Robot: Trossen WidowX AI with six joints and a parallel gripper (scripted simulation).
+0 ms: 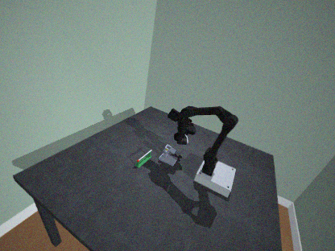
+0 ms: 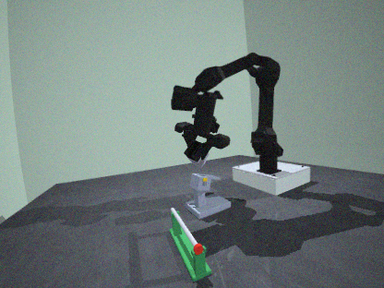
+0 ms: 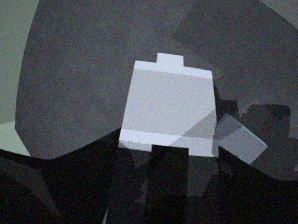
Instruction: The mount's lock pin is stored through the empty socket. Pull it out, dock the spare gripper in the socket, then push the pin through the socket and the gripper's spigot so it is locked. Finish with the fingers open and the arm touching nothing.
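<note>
Right now the grey mount is 40 mm ahead of my gripper tip, 100 mm to the left of it and 90 mm below it. From my gripper tip the other things lie so: spare gripper 10 mm behind; pin rest 160 mm ahead, 210 mm to the left, 110 mm below.
</note>
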